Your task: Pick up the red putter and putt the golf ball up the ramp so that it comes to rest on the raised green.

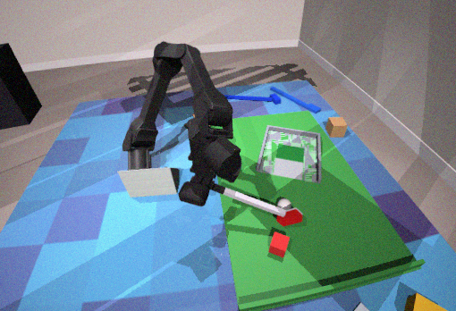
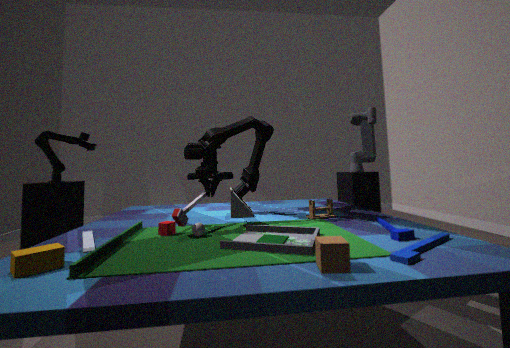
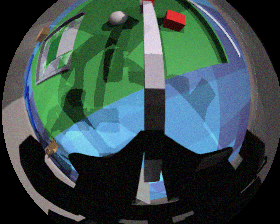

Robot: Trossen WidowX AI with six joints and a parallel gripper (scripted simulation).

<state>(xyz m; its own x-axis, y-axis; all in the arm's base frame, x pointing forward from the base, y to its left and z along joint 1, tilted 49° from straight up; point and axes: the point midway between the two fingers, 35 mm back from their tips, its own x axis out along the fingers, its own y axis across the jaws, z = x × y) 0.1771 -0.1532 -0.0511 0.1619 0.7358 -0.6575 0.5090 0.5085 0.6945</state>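
The red putter lies 10 cm ahead of my gripper tip, 6 cm to the right of it and 1 cm below it. Also, from my gripper tip: white golf ball (22 cm ahead, 5 cm to the right, 8 cm below); then green mat (29 cm ahead, 6 cm to the left, 10 cm below); then red cube (15 cm ahead, 16 cm to the right, 8 cm below).
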